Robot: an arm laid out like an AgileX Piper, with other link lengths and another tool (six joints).
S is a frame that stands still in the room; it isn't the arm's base.
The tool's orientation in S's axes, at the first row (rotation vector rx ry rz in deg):
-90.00 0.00 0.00
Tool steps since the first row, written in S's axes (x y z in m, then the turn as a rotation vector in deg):
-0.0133 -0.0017 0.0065 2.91 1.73 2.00
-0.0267 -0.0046 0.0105 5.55 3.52 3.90
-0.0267 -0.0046 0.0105 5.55 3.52 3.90
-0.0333 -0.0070 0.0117 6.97 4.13 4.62
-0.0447 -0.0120 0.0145 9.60 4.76 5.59
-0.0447 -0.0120 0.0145 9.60 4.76 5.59
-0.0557 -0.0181 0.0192 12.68 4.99 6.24
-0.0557 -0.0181 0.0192 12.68 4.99 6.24
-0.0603 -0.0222 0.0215 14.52 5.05 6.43
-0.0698 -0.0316 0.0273 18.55 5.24 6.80
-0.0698 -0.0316 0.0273 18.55 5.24 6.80
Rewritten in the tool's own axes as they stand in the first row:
-0.0133 -0.0065 -0.0017 2.91 -2.00 1.73
-0.0267 -0.0105 -0.0046 5.55 -3.90 3.52
-0.0267 -0.0105 -0.0046 5.55 -3.90 3.52
-0.0333 -0.0117 -0.0070 6.97 -4.62 4.13
-0.0447 -0.0145 -0.0120 9.60 -5.59 4.76
-0.0447 -0.0145 -0.0120 9.60 -5.59 4.76
-0.0557 -0.0192 -0.0181 12.68 -6.24 4.99
-0.0557 -0.0192 -0.0181 12.68 -6.24 4.99
-0.0603 -0.0215 -0.0222 14.52 -6.43 5.05
-0.0698 -0.0273 -0.0316 18.55 -6.80 5.24
-0.0698 -0.0273 -0.0316 18.55 -6.80 5.24

